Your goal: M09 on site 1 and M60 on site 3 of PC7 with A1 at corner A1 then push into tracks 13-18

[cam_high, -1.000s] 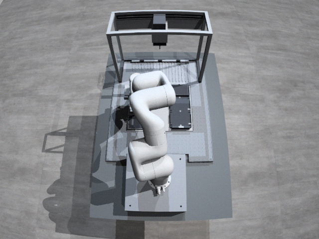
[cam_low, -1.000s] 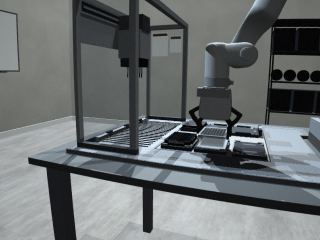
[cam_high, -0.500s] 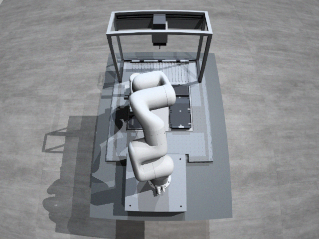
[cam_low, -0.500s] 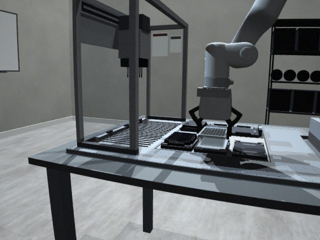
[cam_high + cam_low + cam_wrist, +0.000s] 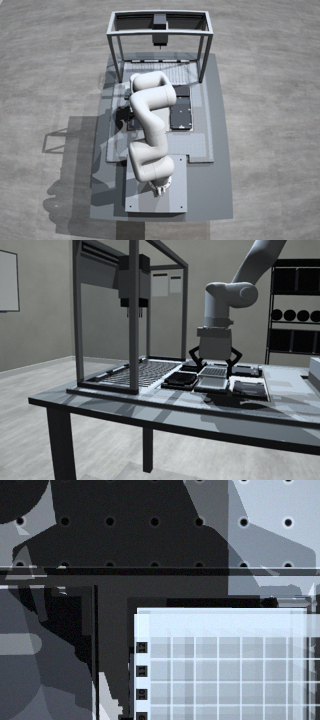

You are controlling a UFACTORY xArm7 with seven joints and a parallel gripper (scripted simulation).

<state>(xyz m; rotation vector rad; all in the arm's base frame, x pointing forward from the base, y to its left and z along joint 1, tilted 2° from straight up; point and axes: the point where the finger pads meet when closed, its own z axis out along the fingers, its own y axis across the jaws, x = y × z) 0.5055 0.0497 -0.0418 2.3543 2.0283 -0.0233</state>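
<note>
My hand is 4 cm above the nest S2. Round my hand: deep-well block M09 (1 cm below); then nest S1 (11 cm behind, 2 cm to the left, 4 cm below); then plate carrier PC7 (3 cm behind, 26 cm to the right, 3 cm below).
</note>
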